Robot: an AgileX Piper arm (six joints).
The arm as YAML. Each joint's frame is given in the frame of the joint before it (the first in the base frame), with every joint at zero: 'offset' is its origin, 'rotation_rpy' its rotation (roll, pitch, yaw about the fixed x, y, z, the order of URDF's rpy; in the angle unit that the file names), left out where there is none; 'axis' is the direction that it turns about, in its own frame. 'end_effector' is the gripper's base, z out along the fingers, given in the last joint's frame.
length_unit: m
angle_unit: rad
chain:
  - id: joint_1
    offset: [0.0, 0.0, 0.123]
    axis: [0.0, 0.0, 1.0]
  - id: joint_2
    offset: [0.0, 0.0, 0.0]
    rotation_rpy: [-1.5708, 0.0, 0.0]
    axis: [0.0, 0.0, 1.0]
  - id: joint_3
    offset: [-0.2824, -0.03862, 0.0]
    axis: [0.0, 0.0, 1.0]
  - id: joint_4
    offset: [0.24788, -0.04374, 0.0]
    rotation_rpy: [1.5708, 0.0, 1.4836]
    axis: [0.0, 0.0, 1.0]
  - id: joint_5
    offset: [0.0, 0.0, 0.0]
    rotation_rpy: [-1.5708, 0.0, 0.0]
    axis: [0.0, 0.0, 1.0]
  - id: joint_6
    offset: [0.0, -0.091, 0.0]
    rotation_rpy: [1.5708, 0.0, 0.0]
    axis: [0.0, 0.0, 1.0]
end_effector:
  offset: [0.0, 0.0, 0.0]
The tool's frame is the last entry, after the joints.
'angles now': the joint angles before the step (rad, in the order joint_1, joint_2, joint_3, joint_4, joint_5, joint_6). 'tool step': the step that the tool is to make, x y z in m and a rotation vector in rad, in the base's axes. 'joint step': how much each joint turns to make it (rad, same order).
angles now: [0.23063 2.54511 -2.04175 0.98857 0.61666 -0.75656]
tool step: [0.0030 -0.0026 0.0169 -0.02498 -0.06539 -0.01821]
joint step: [0.00006 -0.03099 0.00034 -0.02214 -0.04191 -0.00832]
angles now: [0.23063 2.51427 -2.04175 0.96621 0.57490 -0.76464]
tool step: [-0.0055 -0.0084 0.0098 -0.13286 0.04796 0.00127]
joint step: [0.00005 -0.03804 -0.00008 -0.27665 0.04767 0.20010]
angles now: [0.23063 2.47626 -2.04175 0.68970 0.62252 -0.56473]
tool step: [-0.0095 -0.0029 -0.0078 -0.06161 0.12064 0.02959]
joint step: [0.00008 -0.00006 0.00030 -0.11954 0.11606 0.10141]
